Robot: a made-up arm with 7 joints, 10 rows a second.
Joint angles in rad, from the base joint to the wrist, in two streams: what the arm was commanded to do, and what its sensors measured. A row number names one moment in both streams.
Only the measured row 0 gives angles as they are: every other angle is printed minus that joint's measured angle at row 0.
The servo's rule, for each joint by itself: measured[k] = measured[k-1] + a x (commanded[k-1-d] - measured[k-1]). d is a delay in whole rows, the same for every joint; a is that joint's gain. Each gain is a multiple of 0.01, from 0.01 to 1. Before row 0 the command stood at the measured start. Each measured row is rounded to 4 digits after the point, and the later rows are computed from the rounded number. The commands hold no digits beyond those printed.
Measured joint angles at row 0:
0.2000, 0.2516, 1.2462, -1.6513, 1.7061, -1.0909, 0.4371
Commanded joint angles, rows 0 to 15:
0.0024, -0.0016, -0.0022, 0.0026, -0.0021, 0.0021, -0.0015
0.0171, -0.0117, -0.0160, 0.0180, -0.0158, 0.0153, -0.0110
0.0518, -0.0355, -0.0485, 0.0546, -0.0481, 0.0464, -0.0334
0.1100, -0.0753, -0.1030, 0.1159, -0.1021, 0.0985, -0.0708
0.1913, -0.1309, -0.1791, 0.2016, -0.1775, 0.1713, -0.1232
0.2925, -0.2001, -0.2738, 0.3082, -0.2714, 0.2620, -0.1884
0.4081, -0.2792, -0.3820, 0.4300, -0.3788, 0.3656, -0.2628
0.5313, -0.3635, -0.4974, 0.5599, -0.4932, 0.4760, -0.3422
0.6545, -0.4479, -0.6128, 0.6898, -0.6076, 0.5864, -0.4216
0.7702, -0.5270, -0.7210, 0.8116, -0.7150, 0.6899, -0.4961
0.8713, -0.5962, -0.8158, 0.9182, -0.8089, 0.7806, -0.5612
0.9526, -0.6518, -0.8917, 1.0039, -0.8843, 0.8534, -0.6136
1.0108, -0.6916, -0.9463, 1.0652, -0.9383, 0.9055, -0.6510
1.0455, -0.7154, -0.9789, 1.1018, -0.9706, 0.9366, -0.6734
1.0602, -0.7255, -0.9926, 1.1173, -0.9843, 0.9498, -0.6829
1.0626, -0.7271, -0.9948, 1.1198, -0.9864, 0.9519, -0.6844
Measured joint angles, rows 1 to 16:
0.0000, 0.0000, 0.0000, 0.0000, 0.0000, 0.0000, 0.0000
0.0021, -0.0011, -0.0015, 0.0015, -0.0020, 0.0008, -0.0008
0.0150, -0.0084, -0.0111, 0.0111, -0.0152, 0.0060, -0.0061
0.0466, -0.0271, -0.0358, 0.0363, -0.0468, 0.0205, -0.0203
0.1011, -0.0604, -0.0802, 0.0825, -0.0999, 0.0486, -0.0466
0.1787, -0.1090, -0.1455, 0.1516, -0.1744, 0.0928, -0.0864
0.2766, -0.1719, -0.2302, 0.2424, -0.2675, 0.1537, -0.1394
0.3897, -0.2459, -0.3304, 0.3512, -0.3743, 0.2300, -0.2036
0.5115, -0.3270, -0.4406, 0.4722, -0.4884, 0.3186, -0.2757
0.6345, -0.4104, -0.5543, 0.5984, -0.6028, 0.4150, -0.3516
0.7512, -0.4909, -0.6643, 0.7221, -0.7105, 0.5140, -0.4267
0.8545, -0.5636, -0.7643, 0.8358, -0.8050, 0.6100, -0.4966
0.9389, -0.6245, -0.8484, 0.9333, -0.8811, 0.6976, -0.5574
1.0007, -0.6708, -0.9130, 1.0098, -0.9360, 0.7724, -0.6061
1.0392, -0.7016, -0.9565, 1.0632, -0.9692, 0.8315, -0.6411
1.0573, -0.7181, -0.9803, 1.0946, -0.9837, 0.8741, -0.6628
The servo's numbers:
d 1
a 0.86 0.69 0.66 0.58 0.96 0.36 0.52

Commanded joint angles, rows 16 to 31:
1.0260, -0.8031, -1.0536, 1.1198, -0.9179, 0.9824, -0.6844
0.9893, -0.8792, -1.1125, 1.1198, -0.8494, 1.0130, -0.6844
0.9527, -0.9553, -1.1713, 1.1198, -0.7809, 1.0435, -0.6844
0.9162, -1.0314, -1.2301, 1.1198, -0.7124, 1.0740, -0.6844
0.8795, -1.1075, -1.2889, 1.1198, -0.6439, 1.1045, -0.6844
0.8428, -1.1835, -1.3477, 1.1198, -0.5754, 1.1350, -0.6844
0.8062, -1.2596, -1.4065, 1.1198, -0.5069, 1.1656, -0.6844
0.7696, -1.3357, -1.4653, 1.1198, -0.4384, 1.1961, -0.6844
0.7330, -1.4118, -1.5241, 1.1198, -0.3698, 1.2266, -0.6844
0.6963, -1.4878, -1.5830, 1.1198, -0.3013, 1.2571, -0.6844
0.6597, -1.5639, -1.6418, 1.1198, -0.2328, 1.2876, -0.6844
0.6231, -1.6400, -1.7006, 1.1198, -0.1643, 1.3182, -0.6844
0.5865, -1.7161, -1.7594, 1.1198, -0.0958, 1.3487, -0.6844
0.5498, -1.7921, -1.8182, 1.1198, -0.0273, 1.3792, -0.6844
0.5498, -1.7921, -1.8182, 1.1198, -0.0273, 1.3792, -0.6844
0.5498, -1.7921, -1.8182, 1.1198, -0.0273, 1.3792, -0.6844
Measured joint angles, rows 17 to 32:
1.0619, -0.7243, -0.9899, 1.1092, -0.9863, 0.9021, -0.6740
1.0310, -0.7787, -1.0319, 1.1153, -0.9206, 0.9310, -0.6794
0.9951, -0.8480, -1.0851, 1.1179, -0.8522, 0.9605, -0.6820
0.9586, -0.9220, -1.1420, 1.1190, -0.7838, 0.9904, -0.6832
0.9221, -0.9975, -1.2001, 1.1195, -0.7153, 1.0205, -0.6838
0.8855, -1.0734, -1.2587, 1.1197, -0.6468, 1.0507, -0.6841
0.8488, -1.1494, -1.3174, 1.1198, -0.5783, 1.0810, -0.6843
0.8122, -1.2254, -1.3762, 1.1198, -0.5098, 1.1115, -0.6844
0.7756, -1.3015, -1.4350, 1.1198, -0.4413, 1.1420, -0.6844
0.7390, -1.3776, -1.4938, 1.1198, -0.3727, 1.1725, -0.6844
0.7023, -1.4536, -1.5527, 1.1198, -0.3042, 1.2030, -0.6844
0.6657, -1.5297, -1.6115, 1.1198, -0.2357, 1.2335, -0.6844
0.6291, -1.6058, -1.6703, 1.1198, -0.1672, 1.2640, -0.6844
0.5925, -1.6819, -1.7291, 1.1198, -0.0987, 1.2945, -0.6844
0.5558, -1.7579, -1.7879, 1.1198, -0.0302, 1.3250, -0.6844
0.5506, -1.7815, -1.8079, 1.1198, -0.0274, 1.3445, -0.6844

